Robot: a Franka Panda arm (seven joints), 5 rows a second.
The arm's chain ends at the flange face. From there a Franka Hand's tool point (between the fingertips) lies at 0.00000 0.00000 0.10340 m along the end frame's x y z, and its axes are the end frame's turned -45 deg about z.
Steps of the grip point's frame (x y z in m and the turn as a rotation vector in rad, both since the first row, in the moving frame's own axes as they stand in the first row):
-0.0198, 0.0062, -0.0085, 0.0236, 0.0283, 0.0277
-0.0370, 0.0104, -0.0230, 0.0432, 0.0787, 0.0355
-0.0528, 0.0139, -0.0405, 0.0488, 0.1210, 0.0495
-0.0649, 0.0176, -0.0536, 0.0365, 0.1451, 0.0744
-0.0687, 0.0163, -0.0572, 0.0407, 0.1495, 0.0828
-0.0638, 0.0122, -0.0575, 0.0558, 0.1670, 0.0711
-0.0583, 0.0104, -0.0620, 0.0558, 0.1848, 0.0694
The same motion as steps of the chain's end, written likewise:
-0.0100, 0.0222, -0.0084, 0.0367, 0.0033, 0.0277
-0.0216, 0.0424, -0.0226, 0.0862, 0.0251, 0.0355
-0.0331, 0.0594, -0.0396, 0.1201, 0.0511, 0.0495
-0.0418, 0.0713, -0.0524, 0.1284, 0.0768, 0.0744
-0.0455, 0.0736, -0.0560, 0.1345, 0.0769, 0.0828
-0.0451, 0.0696, -0.0559, 0.1575, 0.0786, 0.0711
-0.0438, 0.0657, -0.0601, 0.1701, 0.0912, 0.0694

